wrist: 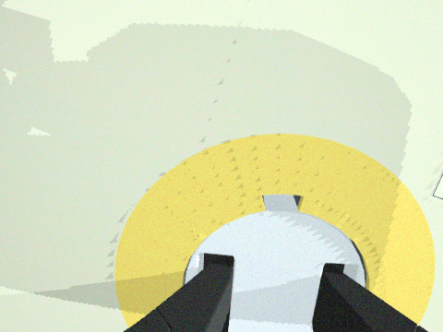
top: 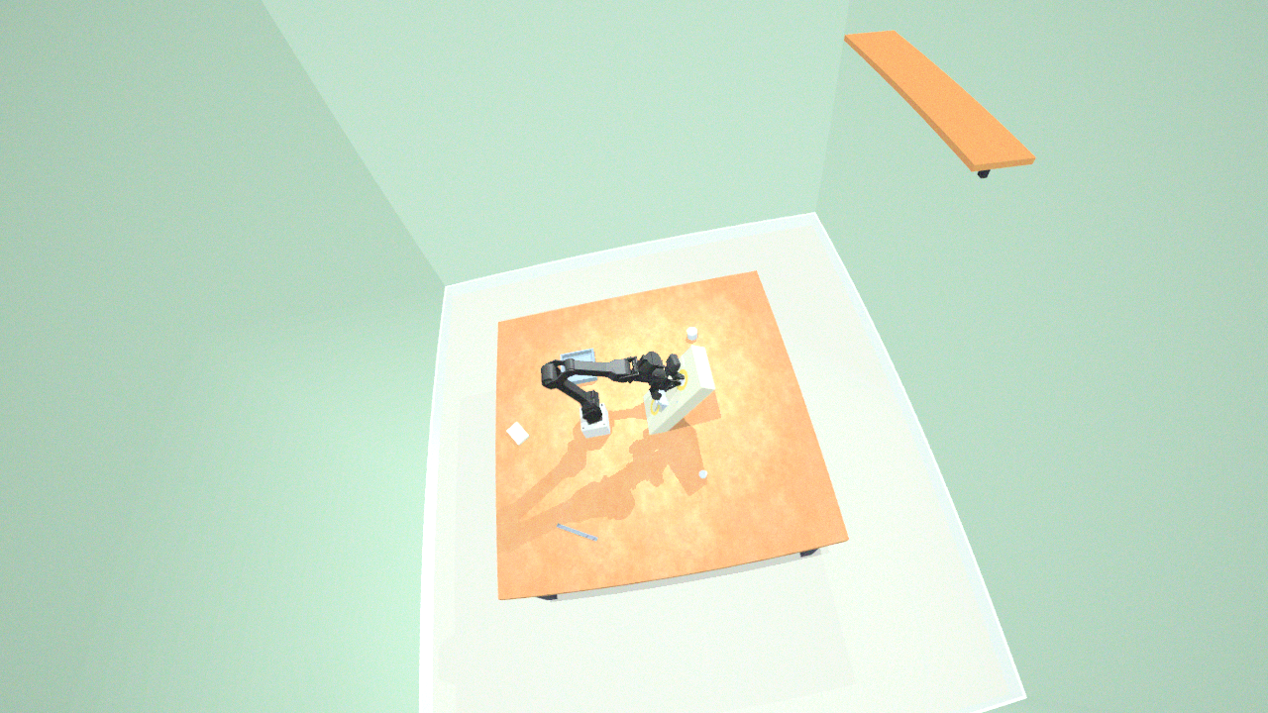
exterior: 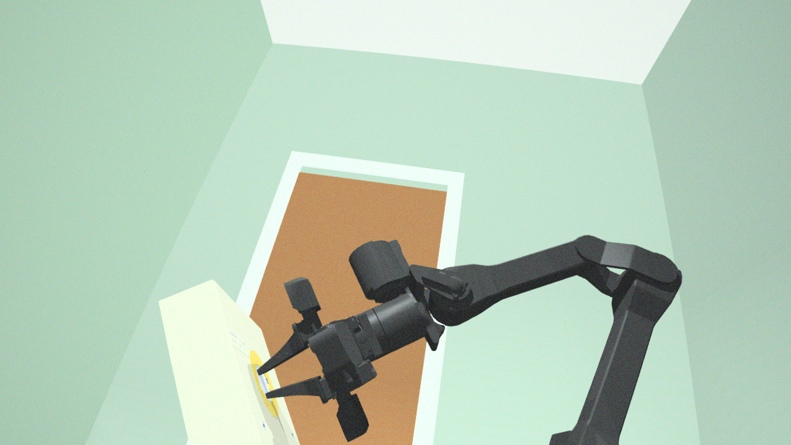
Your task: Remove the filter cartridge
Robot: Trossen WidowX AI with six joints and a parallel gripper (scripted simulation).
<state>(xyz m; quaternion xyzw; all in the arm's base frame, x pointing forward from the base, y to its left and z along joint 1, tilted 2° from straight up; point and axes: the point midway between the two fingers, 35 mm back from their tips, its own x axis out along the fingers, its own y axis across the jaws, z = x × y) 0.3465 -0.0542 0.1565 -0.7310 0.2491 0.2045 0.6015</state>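
My gripper tip is now 1 cm short of the round filter cartridge and 1 cm above it. From my gripper tip the other things lie so: cream service panel 4 cm behind, 1 cm to the left, 8 cm below; then white square pad 71 cm behind, 13 cm to the left, 22 cm below.
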